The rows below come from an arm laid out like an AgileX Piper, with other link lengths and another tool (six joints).
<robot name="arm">
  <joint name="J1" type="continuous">
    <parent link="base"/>
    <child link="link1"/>
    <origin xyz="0 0 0.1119"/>
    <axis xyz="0 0 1"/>
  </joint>
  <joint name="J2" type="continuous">
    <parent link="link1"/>
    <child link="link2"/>
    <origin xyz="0 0 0"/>
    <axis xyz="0 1 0"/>
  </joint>
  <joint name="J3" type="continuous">
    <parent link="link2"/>
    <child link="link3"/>
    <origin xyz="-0.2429 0 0.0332"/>
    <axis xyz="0 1 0"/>
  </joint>
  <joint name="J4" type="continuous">
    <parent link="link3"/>
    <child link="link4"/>
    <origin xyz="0.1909 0 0.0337"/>
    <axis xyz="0.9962 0 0.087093"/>
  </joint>
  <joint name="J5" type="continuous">
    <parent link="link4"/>
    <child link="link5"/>
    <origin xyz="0 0 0"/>
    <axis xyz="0 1 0"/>
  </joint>
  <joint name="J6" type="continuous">
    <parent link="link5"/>
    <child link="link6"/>
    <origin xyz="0.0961 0 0.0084"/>
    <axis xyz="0.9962 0 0.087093"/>
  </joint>
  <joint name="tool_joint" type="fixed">
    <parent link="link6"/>
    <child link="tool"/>
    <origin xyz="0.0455 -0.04 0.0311" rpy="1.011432 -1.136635 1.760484"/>
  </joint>
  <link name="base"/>
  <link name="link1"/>
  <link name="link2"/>
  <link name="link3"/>
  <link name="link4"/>
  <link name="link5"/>
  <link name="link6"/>
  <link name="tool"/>
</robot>
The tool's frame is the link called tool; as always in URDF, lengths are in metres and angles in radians. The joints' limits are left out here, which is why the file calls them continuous.
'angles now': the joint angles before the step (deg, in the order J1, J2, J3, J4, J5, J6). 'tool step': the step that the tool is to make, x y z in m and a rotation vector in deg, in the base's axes. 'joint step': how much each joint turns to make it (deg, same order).
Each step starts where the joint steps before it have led.
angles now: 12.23 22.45 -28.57 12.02 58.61 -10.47
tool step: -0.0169 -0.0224 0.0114 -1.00 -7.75 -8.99
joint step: -5.68 -9.18 -0.11 -4.76 1.35 3.31
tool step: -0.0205 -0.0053 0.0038 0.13 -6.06 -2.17
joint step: -2.03 -9.22 -0.02 -0.65 3.18 0.37
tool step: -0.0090 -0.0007 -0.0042 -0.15 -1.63 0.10
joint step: -0.02 -4.35 0.64 -0.17 2.11 -0.01
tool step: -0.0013 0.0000 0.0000 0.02 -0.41 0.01
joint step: -0.05 -0.63 0.00 0.04 0.23 -0.04
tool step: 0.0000 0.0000 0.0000 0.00 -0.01 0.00
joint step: 0.00 -0.01 0.00 0.00 -0.01 0.00
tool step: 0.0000 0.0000 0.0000 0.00 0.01 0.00
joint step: 0.00 0.01 0.00 0.00 0.01 0.00
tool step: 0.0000 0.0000 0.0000 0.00 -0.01 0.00
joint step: 0.00 -0.01 0.00 0.00 -0.01 0.00
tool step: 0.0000 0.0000 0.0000 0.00 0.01 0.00
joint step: 0.00 0.01 0.00 0.00 0.01 0.00
